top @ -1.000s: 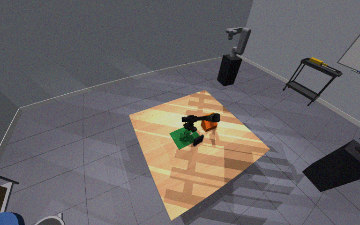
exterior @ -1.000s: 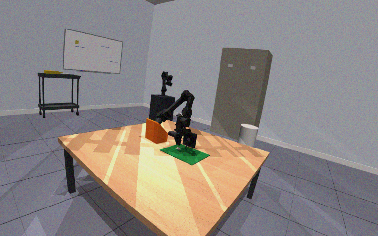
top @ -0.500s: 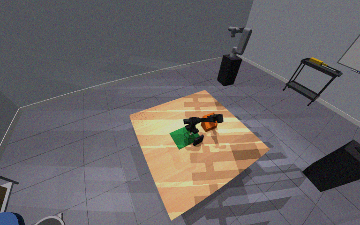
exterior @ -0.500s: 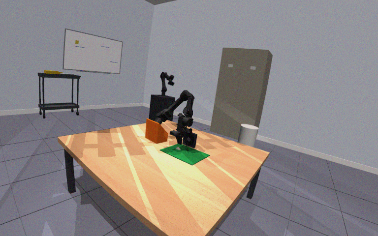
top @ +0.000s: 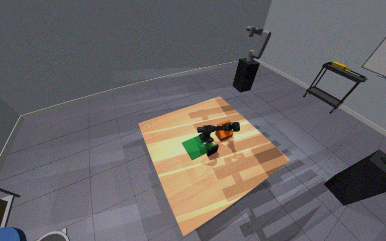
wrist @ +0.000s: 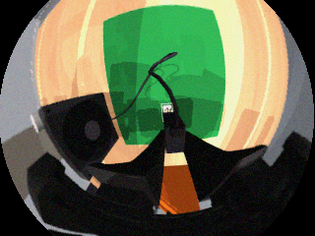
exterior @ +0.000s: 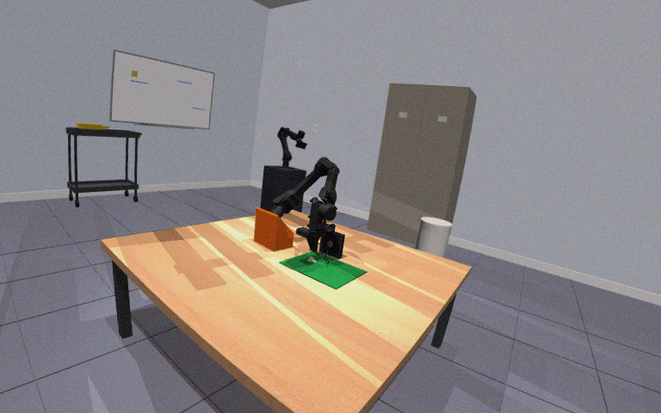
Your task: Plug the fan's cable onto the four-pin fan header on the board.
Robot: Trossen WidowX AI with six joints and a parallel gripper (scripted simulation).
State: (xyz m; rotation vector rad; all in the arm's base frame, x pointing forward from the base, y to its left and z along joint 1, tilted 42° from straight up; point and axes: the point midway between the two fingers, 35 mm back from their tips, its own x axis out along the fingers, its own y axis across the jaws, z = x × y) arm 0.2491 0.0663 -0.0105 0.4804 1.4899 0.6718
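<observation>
The green board is 80 mm below my gripper tip and 80 mm ahead of it. The rest, counted from my gripper tip: black four-pin plug 10 mm ahead, 10 mm above; then black fan 130 mm to the left, 10 mm below, 10 mm behind.
</observation>
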